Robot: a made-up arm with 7 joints. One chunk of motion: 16 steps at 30 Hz.
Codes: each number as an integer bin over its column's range. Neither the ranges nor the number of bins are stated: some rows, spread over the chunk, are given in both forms.
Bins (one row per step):
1: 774 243 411 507 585 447 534
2: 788 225 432 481 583 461 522
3: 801 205 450 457 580 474 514
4: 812 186 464 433 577 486 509
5: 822 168 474 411 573 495 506
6: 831 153 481 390 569 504 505
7: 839 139 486 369 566 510 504
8: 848 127 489 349 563 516 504
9: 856 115 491 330 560 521 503
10: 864 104 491 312 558 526 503
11: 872 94 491 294 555 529 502
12: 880 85 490 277 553 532 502
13: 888 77 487 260 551 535 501
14: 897 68 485 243 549 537 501
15: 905 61 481 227 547 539 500
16: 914 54 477 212 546 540 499
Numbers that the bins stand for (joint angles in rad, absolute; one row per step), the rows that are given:
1: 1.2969 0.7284 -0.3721 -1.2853 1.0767 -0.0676 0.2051
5: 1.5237 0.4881 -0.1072 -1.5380 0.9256 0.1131 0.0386
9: 1.6844 0.3184 -0.0357 -1.7512 0.7619 0.2109 0.0208
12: 1.7978 0.2223 -0.0399 -1.8908 0.6737 0.2523 0.0149
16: 1.9584 0.1230 -0.0946 -2.0619 0.5856 0.2824 -0.0030
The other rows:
2: 1.3631 0.6707 -0.2838 -1.3537 1.0515 -0.0149 0.1338
3: 1.4245 0.6067 -0.2081 -1.4169 1.0137 0.0340 0.0862
4: 1.4765 0.5458 -0.1492 -1.4801 0.9759 0.0792 0.0565
6: 1.5662 0.4401 -0.0778 -1.5933 0.8752 0.1469 0.0327
7: 1.6040 0.3952 -0.0568 -1.6486 0.8374 0.1695 0.0268
8: 1.6466 0.3568 -0.0441 -1.7012 0.7996 0.1921 0.0268
10: 1.7222 0.2831 -0.0357 -1.7986 0.7367 0.2297 0.0208
11: 1.7600 0.2511 -0.0357 -1.8460 0.6989 0.2410 0.0149
13: 1.8356 0.1966 -0.0526 -1.9355 0.6485 0.2636 0.0089
14: 1.8781 0.1678 -0.0610 -1.9803 0.6233 0.2711 0.0089
15: 1.9159 0.1454 -0.0778 -2.0224 0.5981 0.2787 0.0030

